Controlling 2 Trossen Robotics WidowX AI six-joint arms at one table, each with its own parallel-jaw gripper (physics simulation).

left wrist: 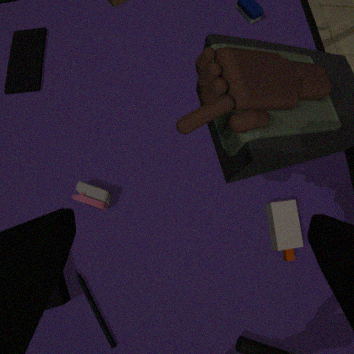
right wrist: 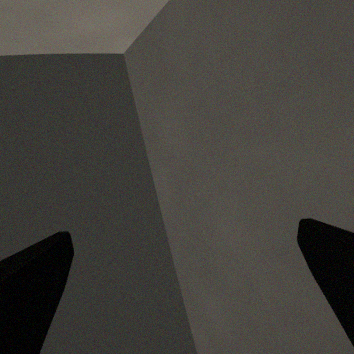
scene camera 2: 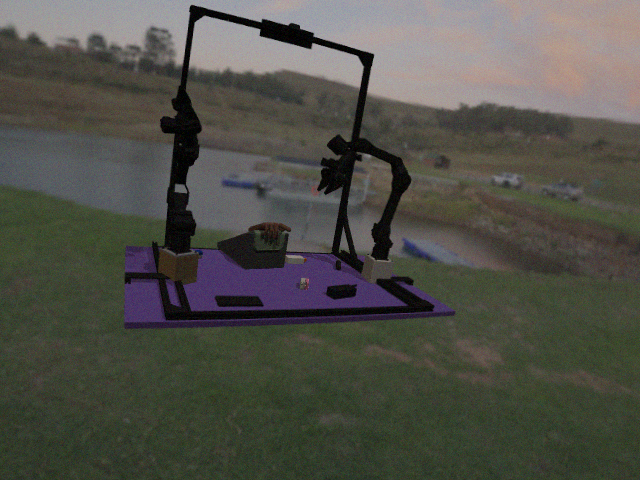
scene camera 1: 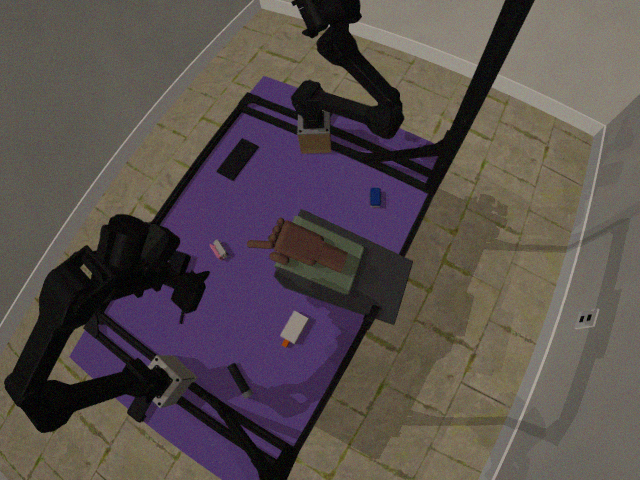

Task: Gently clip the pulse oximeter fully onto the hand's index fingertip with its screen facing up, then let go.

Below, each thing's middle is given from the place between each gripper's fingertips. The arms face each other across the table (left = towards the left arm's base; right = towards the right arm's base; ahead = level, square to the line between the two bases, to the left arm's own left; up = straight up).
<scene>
The index finger (left wrist: 224,103) is 150 mm behind my right hand, 480 mm to the left of it and 450 mm below it. The rest, counted from my right hand: grey slab (scene camera 1: 382,275): 350 mm behind, 420 mm to the left, 610 mm below; white box with orange end (left wrist: 283,224): 300 mm behind, 630 mm to the left, 630 mm below.
I see my left gripper 170 mm above the index finger, 120 mm to the left of it and 40 mm past it. Also, from my left hand: grey slab: 320 mm below, 240 mm behind, 180 mm to the right; white box with orange end: 350 mm below, 190 mm behind, 30 mm to the left.
</scene>
